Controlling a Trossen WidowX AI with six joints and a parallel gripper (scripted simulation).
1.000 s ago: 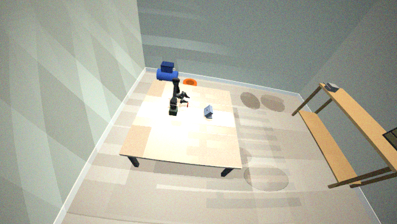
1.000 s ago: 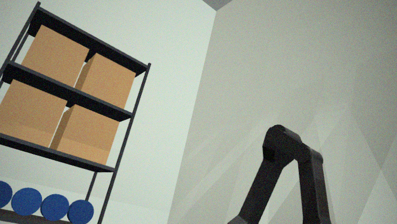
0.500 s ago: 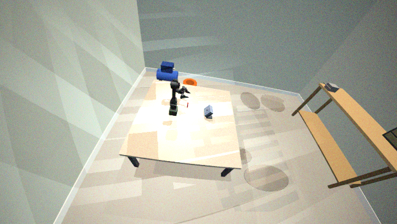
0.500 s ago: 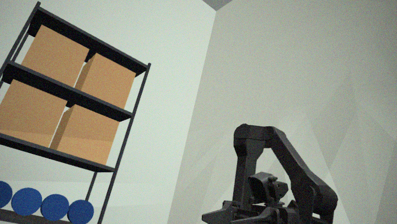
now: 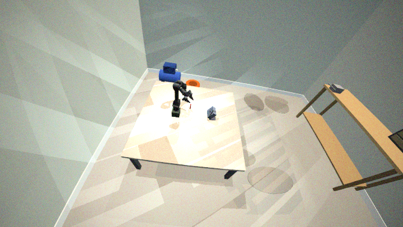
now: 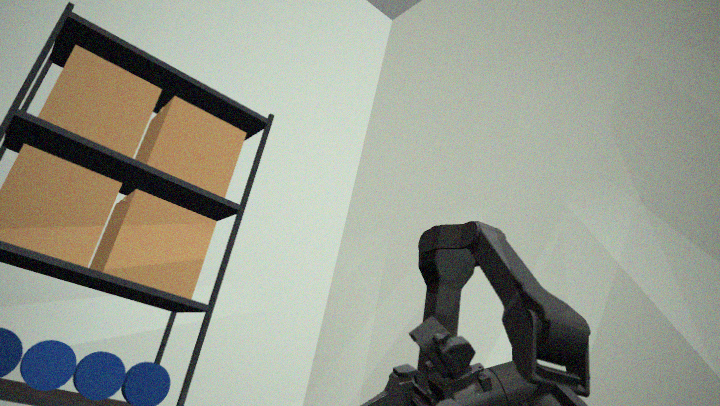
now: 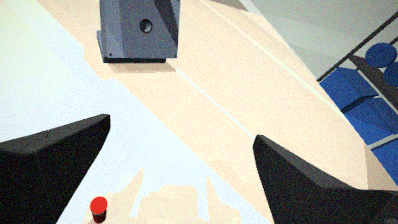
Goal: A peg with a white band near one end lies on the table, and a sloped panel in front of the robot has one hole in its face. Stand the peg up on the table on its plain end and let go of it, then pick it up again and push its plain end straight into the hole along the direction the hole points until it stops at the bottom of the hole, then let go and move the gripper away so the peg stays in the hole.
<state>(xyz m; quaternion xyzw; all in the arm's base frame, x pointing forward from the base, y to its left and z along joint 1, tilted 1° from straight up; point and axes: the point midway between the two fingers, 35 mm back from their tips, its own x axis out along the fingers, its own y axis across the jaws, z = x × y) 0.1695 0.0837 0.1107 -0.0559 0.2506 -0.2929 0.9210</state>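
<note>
The red peg is 5 cm to the left of my gripper tip and 12 cm below it. The rest, counted from my gripper tip: grey sloped panel (27 cm ahead, 8 cm to the right, 11 cm below).
</note>
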